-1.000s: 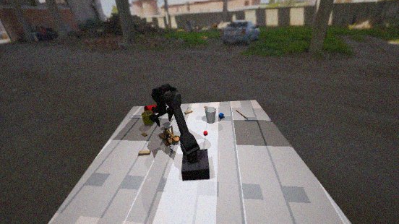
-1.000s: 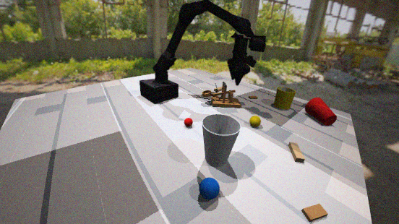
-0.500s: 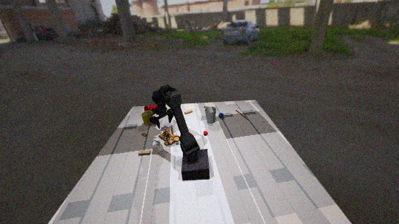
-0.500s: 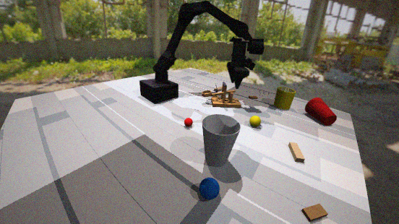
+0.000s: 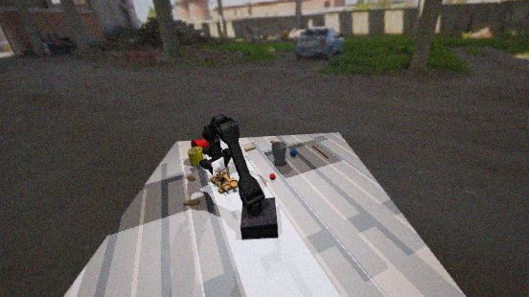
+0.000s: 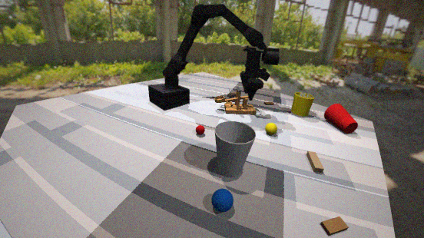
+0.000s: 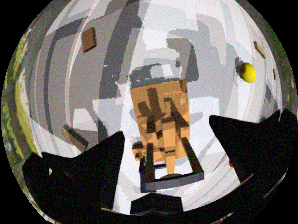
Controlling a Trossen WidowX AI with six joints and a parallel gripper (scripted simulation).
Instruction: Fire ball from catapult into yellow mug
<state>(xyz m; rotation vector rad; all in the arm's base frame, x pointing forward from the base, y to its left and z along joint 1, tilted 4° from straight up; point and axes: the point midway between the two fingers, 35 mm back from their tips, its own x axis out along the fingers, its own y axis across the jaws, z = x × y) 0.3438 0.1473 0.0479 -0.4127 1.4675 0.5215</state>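
Right now the small red ball is 5 cm behind my gripper tip, 29 cm to the right of it and 6 cm below it. Also, from my gripper tip: yellow mug 23 cm ahead, 15 cm to the left, 4 cm below; then catapult 7 cm behind, 3 cm to the right, 2 cm below; then yellow ball 15 cm ahead, 13 cm to the right, 5 cm below.
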